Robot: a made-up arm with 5 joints.
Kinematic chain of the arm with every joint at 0, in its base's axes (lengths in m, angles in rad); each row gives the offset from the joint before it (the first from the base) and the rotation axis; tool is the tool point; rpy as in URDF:
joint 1: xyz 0.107 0 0.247 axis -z
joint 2: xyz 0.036 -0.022 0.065 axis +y
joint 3: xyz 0.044 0 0.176 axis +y
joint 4: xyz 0.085 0 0.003 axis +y
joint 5: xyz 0.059 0.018 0 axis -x
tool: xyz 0 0 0 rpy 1.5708 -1.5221 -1.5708
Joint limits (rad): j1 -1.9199..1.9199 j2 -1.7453..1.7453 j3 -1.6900..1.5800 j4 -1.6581..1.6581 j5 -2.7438..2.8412
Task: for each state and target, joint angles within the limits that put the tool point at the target. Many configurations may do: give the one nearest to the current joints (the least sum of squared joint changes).
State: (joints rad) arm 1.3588 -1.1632 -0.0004 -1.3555 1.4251
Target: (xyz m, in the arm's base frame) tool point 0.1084 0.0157 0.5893
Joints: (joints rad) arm 1.9163 -0.7266 -0.0697 -1.2031 1.4251
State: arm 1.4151 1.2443 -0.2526 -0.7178 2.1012
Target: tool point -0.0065 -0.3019 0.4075
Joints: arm 1.9180 0.7597 -0.3921 -0.8228 2.1012
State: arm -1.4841 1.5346 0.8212 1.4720 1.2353
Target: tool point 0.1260 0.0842 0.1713
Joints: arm -1.3952 1.7453 0.5882 0.7524 1.2353
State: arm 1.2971 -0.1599 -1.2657 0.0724 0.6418
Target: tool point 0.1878 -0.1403 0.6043
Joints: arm 1.0236 -0.0091 -1.0111 0.2304 0.6418
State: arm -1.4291 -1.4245 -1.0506 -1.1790 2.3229
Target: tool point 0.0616 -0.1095 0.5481
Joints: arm -1.1440 -0.7216 -0.9670 -1.6090 2.3229
